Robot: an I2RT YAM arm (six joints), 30 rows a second.
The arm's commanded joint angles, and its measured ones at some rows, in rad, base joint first. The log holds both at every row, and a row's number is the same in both.
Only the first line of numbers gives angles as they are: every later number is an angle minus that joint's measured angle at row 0.
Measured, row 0:
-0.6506, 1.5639, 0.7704, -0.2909, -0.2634, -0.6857
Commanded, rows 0 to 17:
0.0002, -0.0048, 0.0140, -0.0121, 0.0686, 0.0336
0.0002, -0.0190, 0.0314, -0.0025, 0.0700, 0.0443
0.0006, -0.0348, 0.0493, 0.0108, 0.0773, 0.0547
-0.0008, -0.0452, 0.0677, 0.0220, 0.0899, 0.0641
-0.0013, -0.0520, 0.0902, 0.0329, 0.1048, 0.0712
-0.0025, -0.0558, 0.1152, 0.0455, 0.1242, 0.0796
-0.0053, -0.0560, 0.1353, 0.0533, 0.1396, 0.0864
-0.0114, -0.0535, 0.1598, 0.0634, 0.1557, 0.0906
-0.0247, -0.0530, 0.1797, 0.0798, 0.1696, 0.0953
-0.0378, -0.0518, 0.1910, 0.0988, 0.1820, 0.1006
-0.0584, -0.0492, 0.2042, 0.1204, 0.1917, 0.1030
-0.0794, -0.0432, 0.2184, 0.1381, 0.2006, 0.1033
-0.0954, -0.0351, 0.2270, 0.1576, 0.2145, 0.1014
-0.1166, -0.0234, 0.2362, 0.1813, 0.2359, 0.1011
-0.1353, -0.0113, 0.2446, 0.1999, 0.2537, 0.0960
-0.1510, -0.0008, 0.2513, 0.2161, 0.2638, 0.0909
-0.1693, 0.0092, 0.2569, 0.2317, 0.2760, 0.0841
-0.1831, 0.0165, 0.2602, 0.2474, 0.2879, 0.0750
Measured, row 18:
-0.1503, -0.0145, 0.2342, 0.1873, 0.2178, 0.0732
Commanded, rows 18 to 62:
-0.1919, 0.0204, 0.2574, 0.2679, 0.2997, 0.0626
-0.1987, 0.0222, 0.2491, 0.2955, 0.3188, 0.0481
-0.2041, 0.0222, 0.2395, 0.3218, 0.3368, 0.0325
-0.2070, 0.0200, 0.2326, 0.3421, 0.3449, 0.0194
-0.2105, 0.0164, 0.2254, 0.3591, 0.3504, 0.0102
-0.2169, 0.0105, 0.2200, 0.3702, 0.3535, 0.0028
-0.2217, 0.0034, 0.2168, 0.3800, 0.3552, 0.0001
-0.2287, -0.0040, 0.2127, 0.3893, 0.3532, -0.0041
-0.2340, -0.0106, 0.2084, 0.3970, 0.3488, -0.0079
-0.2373, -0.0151, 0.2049, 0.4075, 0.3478, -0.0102
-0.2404, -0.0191, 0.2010, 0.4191, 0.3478, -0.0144
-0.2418, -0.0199, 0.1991, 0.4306, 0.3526, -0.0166
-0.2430, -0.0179, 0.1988, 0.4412, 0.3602, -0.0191
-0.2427, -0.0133, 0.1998, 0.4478, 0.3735, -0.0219
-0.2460, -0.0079, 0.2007, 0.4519, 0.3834, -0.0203
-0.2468, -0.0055, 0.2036, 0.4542, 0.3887, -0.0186
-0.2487, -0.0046, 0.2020, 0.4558, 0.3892, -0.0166
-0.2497, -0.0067, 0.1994, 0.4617, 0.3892, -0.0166
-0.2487, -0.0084, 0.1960, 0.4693, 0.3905, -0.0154
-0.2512, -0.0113, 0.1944, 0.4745, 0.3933, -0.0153
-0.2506, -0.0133, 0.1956, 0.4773, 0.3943, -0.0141
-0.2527, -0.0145, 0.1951, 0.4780, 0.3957, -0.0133
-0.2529, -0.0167, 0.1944, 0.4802, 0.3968, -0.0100
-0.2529, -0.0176, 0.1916, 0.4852, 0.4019, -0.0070
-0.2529, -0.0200, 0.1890, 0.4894, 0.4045, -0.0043
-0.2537, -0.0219, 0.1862, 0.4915, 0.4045, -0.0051
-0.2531, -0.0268, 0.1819, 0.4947, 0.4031, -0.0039
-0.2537, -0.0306, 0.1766, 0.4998, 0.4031, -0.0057
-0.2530, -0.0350, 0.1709, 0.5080, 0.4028, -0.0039
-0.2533, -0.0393, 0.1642, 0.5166, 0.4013, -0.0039
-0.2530, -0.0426, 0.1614, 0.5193, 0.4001, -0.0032
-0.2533, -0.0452, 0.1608, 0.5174, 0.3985, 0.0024
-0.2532, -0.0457, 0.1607, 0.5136, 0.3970, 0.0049
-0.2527, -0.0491, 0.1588, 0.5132, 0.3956, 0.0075
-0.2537, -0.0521, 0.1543, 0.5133, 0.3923, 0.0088
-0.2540, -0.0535, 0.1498, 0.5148, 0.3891, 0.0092
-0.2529, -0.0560, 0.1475, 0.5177, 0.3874, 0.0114
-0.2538, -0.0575, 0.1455, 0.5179, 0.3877, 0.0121
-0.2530, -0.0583, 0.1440, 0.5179, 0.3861, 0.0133
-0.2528, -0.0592, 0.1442, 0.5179, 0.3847, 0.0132
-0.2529, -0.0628, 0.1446, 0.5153, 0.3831, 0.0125
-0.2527, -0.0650, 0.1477, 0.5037, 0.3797, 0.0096
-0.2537, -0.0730, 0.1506, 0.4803, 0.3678, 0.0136
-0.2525, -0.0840, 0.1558, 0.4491, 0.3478, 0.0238
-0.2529, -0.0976, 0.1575, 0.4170, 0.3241, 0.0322
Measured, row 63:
-0.2476, -0.0412, 0.1579, 0.4792, 0.3635, 0.0095
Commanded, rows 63 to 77:
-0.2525, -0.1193, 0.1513, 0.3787, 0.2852, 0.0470
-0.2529, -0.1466, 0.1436, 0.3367, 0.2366, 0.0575
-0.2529, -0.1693, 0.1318, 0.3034, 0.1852, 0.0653
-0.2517, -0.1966, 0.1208, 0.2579, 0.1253, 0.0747
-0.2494, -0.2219, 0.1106, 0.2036, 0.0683, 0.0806
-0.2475, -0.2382, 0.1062, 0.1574, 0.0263, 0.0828
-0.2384, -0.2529, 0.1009, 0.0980, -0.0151, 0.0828
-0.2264, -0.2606, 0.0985, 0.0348, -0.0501, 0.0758
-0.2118, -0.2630, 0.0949, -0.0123, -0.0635, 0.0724
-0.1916, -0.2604, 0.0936, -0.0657, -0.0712, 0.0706
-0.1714, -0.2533, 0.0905, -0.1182, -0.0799, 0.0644
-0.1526, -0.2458, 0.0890, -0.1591, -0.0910, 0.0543
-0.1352, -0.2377, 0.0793, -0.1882, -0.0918, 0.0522
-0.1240, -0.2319, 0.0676, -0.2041, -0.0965, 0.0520
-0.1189, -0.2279, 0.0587, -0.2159, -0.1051, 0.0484
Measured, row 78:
-0.1419, -0.2457, 0.0915, -0.0412, -0.0336, 0.0500
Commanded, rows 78 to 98:
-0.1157, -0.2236, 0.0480, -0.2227, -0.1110, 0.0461
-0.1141, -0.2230, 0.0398, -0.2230, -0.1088, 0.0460
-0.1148, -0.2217, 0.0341, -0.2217, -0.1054, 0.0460
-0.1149, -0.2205, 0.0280, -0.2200, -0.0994, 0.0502
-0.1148, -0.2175, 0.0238, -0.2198, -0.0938, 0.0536
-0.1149, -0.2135, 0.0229, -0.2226, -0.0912, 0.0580
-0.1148, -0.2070, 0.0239, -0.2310, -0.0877, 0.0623
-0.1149, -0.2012, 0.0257, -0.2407, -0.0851, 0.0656
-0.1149, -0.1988, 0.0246, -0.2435, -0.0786, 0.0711
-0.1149, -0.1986, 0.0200, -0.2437, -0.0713, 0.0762
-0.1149, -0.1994, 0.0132, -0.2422, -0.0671, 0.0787
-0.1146, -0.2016, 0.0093, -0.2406, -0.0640, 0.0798
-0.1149, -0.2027, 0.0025, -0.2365, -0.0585, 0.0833
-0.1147, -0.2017, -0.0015, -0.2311, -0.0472, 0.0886
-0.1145, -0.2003, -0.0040, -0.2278, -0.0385, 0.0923
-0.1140, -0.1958, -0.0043, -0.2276, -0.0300, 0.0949
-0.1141, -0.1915, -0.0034, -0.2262, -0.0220, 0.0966
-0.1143, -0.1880, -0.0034, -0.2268, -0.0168, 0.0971
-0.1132, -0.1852, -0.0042, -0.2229, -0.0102, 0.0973
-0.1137, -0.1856, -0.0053, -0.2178, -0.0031, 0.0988
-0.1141, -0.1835, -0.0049, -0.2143, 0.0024, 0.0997
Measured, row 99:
-0.1133, -0.1946, 0.0069, -0.2056, -0.0313, 0.0778
